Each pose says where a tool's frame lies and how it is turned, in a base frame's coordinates. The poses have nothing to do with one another.
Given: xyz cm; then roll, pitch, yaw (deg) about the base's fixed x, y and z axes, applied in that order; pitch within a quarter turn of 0, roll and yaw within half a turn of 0.
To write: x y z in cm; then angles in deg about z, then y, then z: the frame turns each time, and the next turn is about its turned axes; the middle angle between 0 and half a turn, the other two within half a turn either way. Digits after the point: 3 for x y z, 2 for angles.
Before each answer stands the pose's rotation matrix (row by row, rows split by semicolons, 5 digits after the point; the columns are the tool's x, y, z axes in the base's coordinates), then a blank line. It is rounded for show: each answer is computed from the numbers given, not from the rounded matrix.
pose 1, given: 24.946 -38.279 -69.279 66.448 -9.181 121.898
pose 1, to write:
-0.52164 -0.26195 0.81196; 0.83811 -0.33532 0.43026; 0.15955 0.90495 0.39446

24.946 -38.279 -69.279 27.92 66.77 100.00
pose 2, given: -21.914 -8.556 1.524 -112.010 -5.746 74.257
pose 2, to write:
0.26996 0.38589 -0.88216; 0.95765 -0.01234 0.28766; 0.10012 -0.92246 -0.37289

-21.914 -8.556 1.524 161.94 111.89 -96.19
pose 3, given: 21.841 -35.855 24.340 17.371 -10.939 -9.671
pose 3, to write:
0.96788 0.10448 -0.22869; -0.16494 0.95035 -0.26389; 0.18976 0.29313 0.93705

21.841 -35.855 24.340 -130.91 20.44 122.92
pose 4, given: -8.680 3.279 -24.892 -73.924 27.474 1.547
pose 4, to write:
0.88690 -0.45062 0.10176; 0.02395 0.26484 0.96399; -0.46135 -0.85253 0.24568

-8.680 3.279 -24.892 83.97 75.78 -61.58
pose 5, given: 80.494 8.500 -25.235 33.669 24.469 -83.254
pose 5, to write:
0.10692 0.85347 -0.51006; -0.90388 -0.13028 -0.40746; -0.41420 0.50460 0.75751

80.494 8.500 -25.235 -141.38 40.76 50.62
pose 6, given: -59.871 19.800 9.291 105.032 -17.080 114.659
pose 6, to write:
-0.39882 0.35405 0.84593; 0.86872 -0.14958 0.47217; 0.29371 0.92319 -0.24792

-59.871 19.800 9.291 29.17 104.35 107.65
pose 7, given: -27.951 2.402 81.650 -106.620 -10.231 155.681
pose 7, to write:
-0.89678 -0.03731 -0.44091; 0.40527 0.33073 -0.85228; 0.17762 -0.94299 -0.28148

-27.951 2.402 81.650 -117.35 106.35 -100.67
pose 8, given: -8.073 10.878 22.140 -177.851 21.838 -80.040
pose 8, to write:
0.16055 -0.98665 -0.02736; -0.91425 -0.15910 0.37261; -0.37198 -0.03481 -0.92759

-8.073 10.878 22.140 94.20 158.06 -5.35
